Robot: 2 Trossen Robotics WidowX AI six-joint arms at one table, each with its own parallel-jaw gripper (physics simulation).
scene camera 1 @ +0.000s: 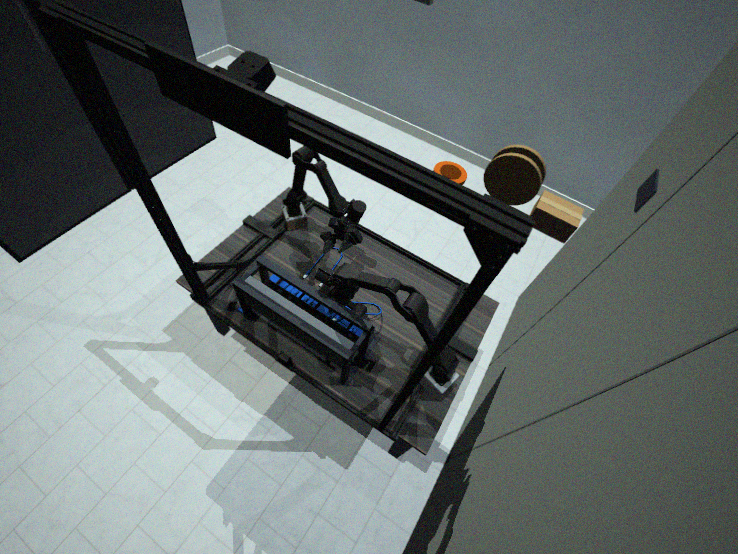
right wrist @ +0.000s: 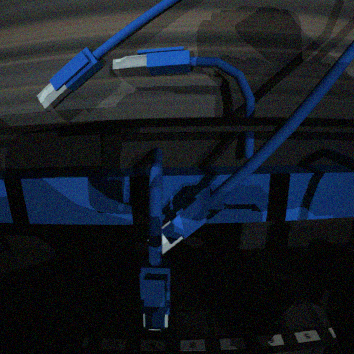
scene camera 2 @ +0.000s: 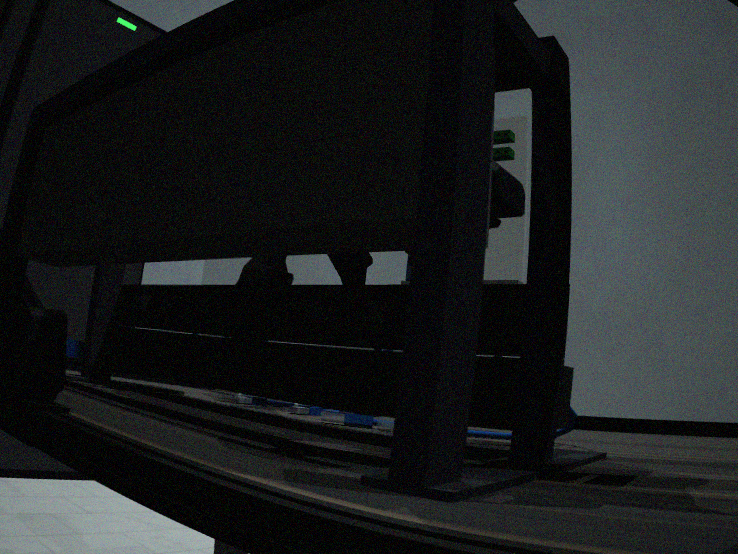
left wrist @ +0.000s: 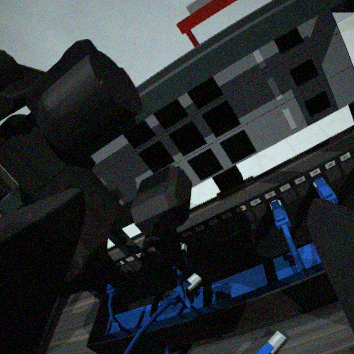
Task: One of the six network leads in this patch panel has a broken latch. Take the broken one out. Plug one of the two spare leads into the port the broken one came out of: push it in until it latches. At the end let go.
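Frame: origin at the left arm's base, x right, y up, z back, level; centimetres.
Seen in the pictures: left gripper, between the fingertips: (scene camera 1: 331, 252) (left wrist: 200, 206); right gripper, between the fingertips: (right wrist: 209, 250) (left wrist: 153, 277); left arm's base, origin of its link: (scene camera 1: 294, 211); right arm's base, origin of its link: (scene camera 1: 440, 374).
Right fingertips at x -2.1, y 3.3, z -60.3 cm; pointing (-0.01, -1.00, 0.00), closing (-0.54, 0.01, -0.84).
Observation:
Pixels of each thing's top centre, then the offset from my right fingertips to it. "pt": a spot on its surface instead.
- patch panel, centre of its top: (scene camera 2: 275, 96) (left wrist: 139, 93) (scene camera 1: 309, 293) dz +2.5, dx +11.4, dy +16.0 cm
- spare plug, a spot on its surface: (left wrist: 275, 342) pt dz +11.3, dx +0.5, dy -9.3 cm
The patch panel (scene camera 1: 297, 314) (left wrist: 225, 211) stands at the table's front with blue leads in it. In the right wrist view one blue lead (right wrist: 154, 295) sits plugged in a port. Another blue lead (right wrist: 182, 221) (left wrist: 192, 281) lies slanted over the blue cable tray, its pale tip free of any port. Two spare leads lie on the wood behind: one plug (right wrist: 67, 79) on the left, one plug (right wrist: 154, 60) beside it. My right gripper (scene camera 1: 325, 277) (left wrist: 153, 277) is open and empty, low over the panel's cables. My left gripper (scene camera 1: 339, 239) is open and empty, higher and behind it.
Two more plugged leads (left wrist: 279, 214) (left wrist: 324, 189) show in the left wrist view. A spare plug (left wrist: 275, 342) lies on the wood. A black gantry frame (scene camera 1: 400, 170) spans the table. Scene camera 2 is mostly dark, with blue leads (scene camera 2: 361, 420) on the table.

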